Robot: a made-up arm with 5 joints. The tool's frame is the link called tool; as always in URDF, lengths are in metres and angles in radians.
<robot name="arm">
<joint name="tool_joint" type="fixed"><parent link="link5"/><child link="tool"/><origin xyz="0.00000 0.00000 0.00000" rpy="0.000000 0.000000 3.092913"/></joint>
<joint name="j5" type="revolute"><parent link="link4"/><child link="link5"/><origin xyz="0.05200 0.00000 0.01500" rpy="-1.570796 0.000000 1.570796"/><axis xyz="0 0 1"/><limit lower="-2.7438" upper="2.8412" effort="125" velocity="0.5"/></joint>
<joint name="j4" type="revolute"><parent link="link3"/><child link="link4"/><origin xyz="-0.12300 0.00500 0.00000" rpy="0.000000 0.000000 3.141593"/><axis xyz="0 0 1"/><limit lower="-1.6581" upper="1.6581" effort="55" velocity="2.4"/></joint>
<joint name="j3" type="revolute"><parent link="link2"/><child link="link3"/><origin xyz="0.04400 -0.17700 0.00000" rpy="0.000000 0.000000 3.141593"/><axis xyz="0 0 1"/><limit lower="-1.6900" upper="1.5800" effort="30" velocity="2.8"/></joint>
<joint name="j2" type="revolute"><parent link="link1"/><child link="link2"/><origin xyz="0.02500 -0.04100 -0.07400" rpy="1.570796 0.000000 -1.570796"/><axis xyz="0 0 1"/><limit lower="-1.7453" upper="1.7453" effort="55" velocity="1.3"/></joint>
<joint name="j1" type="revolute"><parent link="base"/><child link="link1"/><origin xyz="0.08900 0.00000 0.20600" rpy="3.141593 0.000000 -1.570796"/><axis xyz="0 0 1"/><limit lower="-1.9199" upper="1.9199" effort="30" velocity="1.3"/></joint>
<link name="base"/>
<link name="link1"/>
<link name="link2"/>
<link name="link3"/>
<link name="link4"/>
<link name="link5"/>
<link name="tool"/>
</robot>
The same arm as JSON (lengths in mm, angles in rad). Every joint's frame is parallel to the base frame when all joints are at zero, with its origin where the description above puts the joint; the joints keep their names.
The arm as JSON. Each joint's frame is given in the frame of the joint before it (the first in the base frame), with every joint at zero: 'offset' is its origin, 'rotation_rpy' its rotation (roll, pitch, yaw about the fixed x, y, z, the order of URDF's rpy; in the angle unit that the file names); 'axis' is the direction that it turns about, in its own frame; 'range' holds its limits. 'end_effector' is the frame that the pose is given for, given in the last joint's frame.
{"length_unit": "mm", "angle_unit": "rad", "chain": [
  {"id": "j1", "offset": [89.0, 0.0, 206.0], "rotation_rpy": [0.0, 0.0, 0.0], "axis": [0.0, 0.0, -1.0], "range": [-1.9199, 1.9199]},
  {"id": "j2", "offset": [41.0, -25.0, 74.0], "rotation_rpy": [0.0, 0.0, 0.0], "axis": [0.0, 1.0, 0.0], "range": [-1.7453, 1.7453]},
  {"id": "j3", "offset": [44.0, 0.0, 177.0], "rotation_rpy": [0.0, 0.0, 0.0], "axis": [0.0, 1.0, 0.0], "range": [-1.69, 1.58]},
  {"id": "j4", "offset": [123.0, 0.0, 5.0], "rotation_rpy": [0.0, 0.0, 0.0], "axis": [0.0, 1.0, 0.0], "range": [-1.6581, 1.6581]},
  {"id": "j5", "offset": [52.0, 15.0, 0.0], "rotation_rpy": [0.0, 0.0, 0.0], "axis": [-1.0, 0.0, 0.0], "range": [-2.7438, 2.8412]}
], "end_effector": {"offset": [0.0, 0.0, 0.0], "rotation_rpy": [1.5708, -1.5221, -1.5708]}}

